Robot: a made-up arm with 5 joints.
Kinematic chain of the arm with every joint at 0, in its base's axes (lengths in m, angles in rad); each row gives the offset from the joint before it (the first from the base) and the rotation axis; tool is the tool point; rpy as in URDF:
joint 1: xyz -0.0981 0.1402 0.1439 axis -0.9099 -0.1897 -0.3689
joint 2: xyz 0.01 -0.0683 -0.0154 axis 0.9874 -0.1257 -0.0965
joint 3: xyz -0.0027 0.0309 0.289 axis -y
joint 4: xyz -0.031 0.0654 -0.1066 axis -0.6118 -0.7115 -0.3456
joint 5: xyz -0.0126 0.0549 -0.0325 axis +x
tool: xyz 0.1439 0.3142 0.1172 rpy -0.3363 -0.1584 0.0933
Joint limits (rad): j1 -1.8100..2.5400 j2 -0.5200..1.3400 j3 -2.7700..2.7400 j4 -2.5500..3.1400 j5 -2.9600..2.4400
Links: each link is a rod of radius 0.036 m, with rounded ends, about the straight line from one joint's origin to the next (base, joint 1, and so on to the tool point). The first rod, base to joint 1, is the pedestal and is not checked.
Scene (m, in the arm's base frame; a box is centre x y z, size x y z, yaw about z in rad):
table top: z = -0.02
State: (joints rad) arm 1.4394 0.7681 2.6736 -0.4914 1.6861
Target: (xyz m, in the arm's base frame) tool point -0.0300 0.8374 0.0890
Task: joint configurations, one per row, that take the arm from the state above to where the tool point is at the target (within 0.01 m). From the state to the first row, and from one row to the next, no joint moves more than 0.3 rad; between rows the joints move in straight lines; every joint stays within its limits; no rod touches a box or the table.
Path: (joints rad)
1: 1.6773 0.7203 2.6902 -0.7646 1.8746
2: 1.9153 0.6725 2.7068 -1.0378 2.0630
3: 2.1532 0.6247 2.7234 -1.3110 2.2515
4: 2.3911 0.5770 2.7400 -1.5842 2.4400

